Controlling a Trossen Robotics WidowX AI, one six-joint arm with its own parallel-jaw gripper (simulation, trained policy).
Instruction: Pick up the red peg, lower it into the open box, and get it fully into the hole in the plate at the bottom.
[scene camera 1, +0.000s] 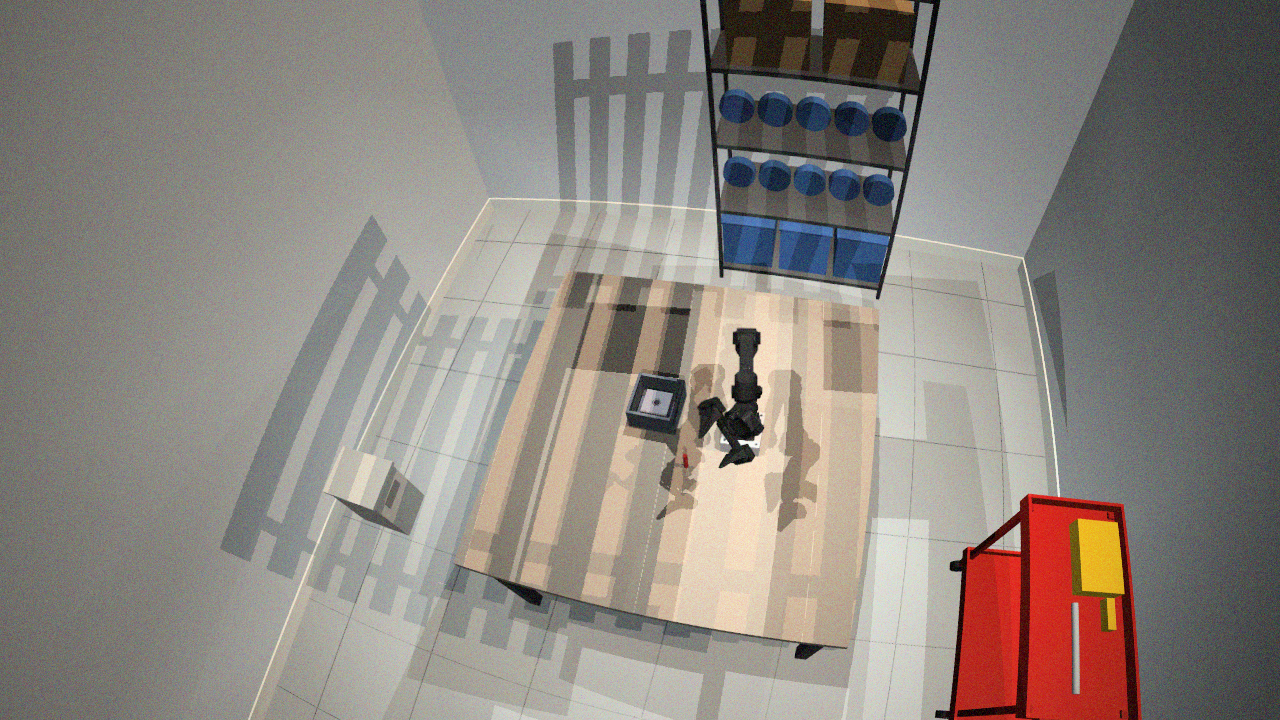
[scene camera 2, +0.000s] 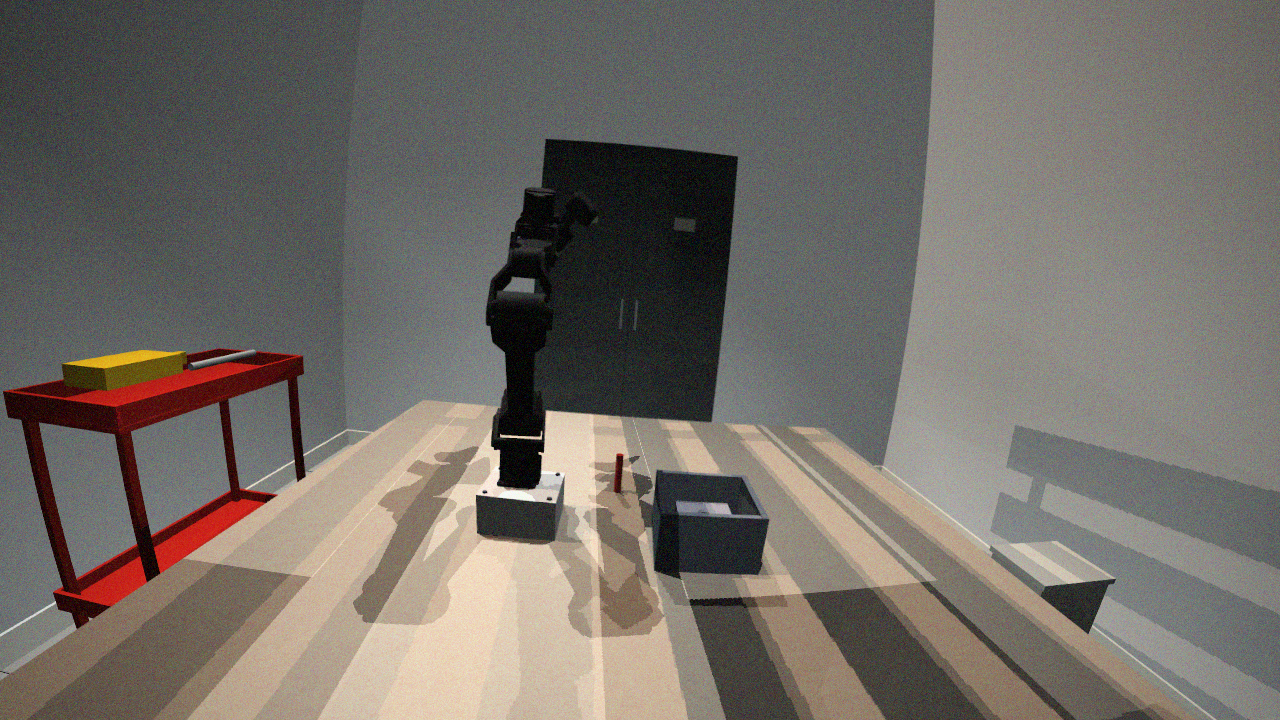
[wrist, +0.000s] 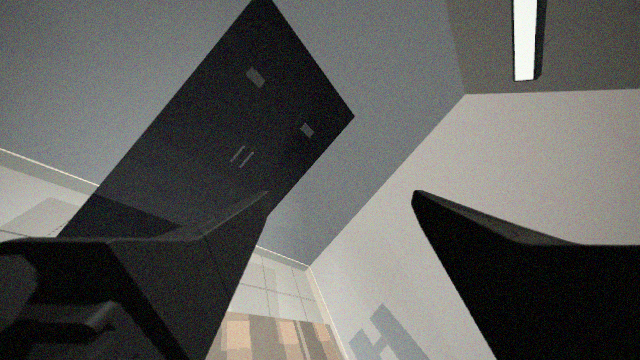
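Note:
Light grey plate (scene camera 1: 658, 403) visible; in the wrist view the plate is out of frame. Dark box (scene camera 1: 644, 381), (scene camera 2: 691, 542) visible; the box is likewise out of frame in the wrist view. My gripper (scene camera 1: 710, 453), (scene camera 2: 577, 225), (wrist: 339, 197) visible.

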